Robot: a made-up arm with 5 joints. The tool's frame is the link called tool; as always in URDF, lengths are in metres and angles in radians. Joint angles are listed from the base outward.
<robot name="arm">
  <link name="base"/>
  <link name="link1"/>
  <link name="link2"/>
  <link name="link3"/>
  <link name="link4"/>
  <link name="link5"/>
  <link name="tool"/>
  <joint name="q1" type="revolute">
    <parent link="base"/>
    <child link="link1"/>
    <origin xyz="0 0 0.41" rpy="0 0 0"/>
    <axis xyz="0 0 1"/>
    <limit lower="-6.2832" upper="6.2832"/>
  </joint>
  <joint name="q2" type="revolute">
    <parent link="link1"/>
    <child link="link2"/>
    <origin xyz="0 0 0" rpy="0 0 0"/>
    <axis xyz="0 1 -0.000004"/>
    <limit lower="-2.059" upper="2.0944"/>
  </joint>
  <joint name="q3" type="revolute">
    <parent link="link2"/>
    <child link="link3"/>
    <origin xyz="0.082 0 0.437" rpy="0 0 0"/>
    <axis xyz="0 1 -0.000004"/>
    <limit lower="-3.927" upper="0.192"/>
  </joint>
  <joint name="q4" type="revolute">
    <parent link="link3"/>
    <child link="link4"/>
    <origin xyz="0.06 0 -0.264" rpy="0 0 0"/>
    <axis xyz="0 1 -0.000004"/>
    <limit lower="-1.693" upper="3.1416"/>
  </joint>
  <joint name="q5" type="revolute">
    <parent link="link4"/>
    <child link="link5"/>
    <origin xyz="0.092 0 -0.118" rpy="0 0 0"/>
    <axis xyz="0 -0.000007 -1"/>
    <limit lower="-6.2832" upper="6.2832"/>
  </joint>
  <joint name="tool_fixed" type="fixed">
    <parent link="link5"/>
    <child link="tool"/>
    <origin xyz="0 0 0" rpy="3.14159 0 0"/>
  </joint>
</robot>
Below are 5 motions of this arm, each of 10 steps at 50 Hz.
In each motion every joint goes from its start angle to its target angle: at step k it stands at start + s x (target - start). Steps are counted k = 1, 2, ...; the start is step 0. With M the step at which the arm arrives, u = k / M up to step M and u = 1 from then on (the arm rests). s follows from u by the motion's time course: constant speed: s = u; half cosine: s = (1 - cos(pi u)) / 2; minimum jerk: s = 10 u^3 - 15 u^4 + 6 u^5.
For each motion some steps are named. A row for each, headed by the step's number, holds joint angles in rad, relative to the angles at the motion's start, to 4 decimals.
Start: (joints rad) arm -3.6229 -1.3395 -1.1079 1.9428 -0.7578
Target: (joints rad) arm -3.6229 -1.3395 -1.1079 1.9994 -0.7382
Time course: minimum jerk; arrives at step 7
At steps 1, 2, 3, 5, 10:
1: 0.0000 0.0000 0.0000 0.0013 0.0005
2: 0.0000 0.0000 0.0000 0.0082 0.0028
3: 0.0000 0.0000 0.0000 0.0208 0.0072
5: 0.0000 0.0000 0.0000 0.0484 0.0168
10: 0.0000 0.0000 0.0000 0.0566 0.0196

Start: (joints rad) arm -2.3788 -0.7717 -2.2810 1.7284 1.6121
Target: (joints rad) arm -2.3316 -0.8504 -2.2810 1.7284 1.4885
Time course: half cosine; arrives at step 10
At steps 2, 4, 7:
2: 0.0045 -0.0075 0.0000 0.0000 -0.0118
4: 0.0163 -0.0272 0.0000 0.0000 -0.0427
7: 0.0375 -0.0625 0.0000 0.0000 -0.0981

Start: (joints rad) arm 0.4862 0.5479 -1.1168 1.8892 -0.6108
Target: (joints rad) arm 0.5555 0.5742 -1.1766 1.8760 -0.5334
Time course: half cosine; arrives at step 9
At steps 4, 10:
4: 0.0286 0.0109 -0.0247 -0.0055 0.0320
10: 0.0693 0.0263 -0.0598 -0.0132 0.0774

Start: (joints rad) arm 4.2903 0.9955 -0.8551 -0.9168 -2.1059
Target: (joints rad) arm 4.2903 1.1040 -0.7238 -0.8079 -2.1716
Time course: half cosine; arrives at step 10
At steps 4, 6, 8, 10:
4: 0.0000 0.0375 0.0454 0.0376 -0.0227
6: 0.0000 0.0710 0.0859 0.0713 -0.0430
8: 0.0000 0.0981 0.1188 0.0985 -0.0594
10: 0.0000 0.1085 0.1313 0.1089 -0.0657

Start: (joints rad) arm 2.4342 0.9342 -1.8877 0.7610 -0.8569
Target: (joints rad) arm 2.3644 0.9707 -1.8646 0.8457 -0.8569
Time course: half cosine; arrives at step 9
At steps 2, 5, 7, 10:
2: -0.0082 0.0043 0.0027 0.0099 0.0000
5: -0.0410 0.0214 0.0136 0.0497 0.0000
7: -0.0616 0.0322 0.0204 0.0748 0.0000
10: -0.0698 0.0365 0.0231 0.0847 0.0000

